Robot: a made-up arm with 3 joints.
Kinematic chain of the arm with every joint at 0, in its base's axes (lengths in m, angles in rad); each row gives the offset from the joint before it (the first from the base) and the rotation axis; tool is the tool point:
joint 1: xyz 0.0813 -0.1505 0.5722 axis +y
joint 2: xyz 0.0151 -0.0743 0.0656 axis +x
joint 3: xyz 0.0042 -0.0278 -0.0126 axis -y
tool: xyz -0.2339 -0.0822 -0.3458
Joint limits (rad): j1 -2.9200..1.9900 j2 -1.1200..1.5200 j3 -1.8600..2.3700
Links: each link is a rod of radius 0.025 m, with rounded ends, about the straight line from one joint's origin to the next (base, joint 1, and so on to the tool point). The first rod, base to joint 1, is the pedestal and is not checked.
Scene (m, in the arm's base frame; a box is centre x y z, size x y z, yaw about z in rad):
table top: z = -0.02
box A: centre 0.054 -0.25 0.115 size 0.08 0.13 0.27 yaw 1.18
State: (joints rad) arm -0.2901 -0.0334 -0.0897
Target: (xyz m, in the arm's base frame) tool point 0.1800 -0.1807 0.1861
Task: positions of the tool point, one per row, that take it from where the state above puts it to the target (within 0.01 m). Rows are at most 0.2 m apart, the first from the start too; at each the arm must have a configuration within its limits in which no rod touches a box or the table.
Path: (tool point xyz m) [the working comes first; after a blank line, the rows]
Joints at the target: 0.4576 0.4202 1.2067
Straight joint move there: touches box A.

1: -0.1334 -0.2516 0.2640
2: -0.1854 -0.1453 0.3181
3: -0.2069 -0.0372 0.4041
4: -0.1791 0.0619 0.4998
5: -0.0998 0.1423 0.5738
6: 0.0129 0.1962 0.5967
7: -0.0689 0.1466 0.4697
8: -0.0657 0.0574 0.3248
9: 0.0267 -0.0581 0.2145
10: 0.1800 -0.1807 0.1861

